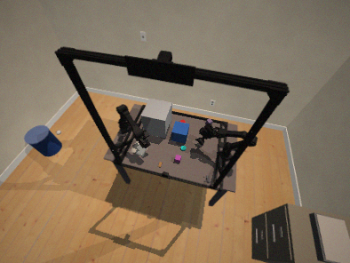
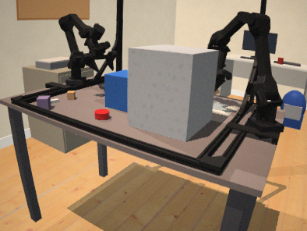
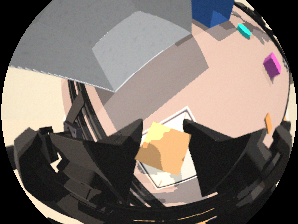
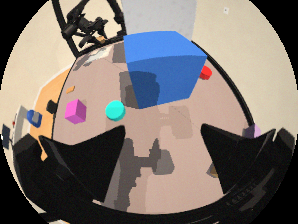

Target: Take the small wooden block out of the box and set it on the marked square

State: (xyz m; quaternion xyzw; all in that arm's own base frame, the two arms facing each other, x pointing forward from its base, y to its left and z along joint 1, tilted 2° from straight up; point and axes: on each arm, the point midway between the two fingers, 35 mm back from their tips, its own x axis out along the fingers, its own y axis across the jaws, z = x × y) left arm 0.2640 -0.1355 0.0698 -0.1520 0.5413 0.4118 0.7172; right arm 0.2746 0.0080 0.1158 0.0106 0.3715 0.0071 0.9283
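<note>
Now: left hand 50 mm past the marked square, 40 mm to the right of it and 100 mm above it. From my left hand the other things lie so: cyan disc: 80 mm ahead, 370 mm to the right, 90 mm below; then red disc: 390 mm ahead, 280 mm to the right, 90 mm below; then magenta cube: 60 mm behind, 350 mm to the right, 80 mm below.
</note>
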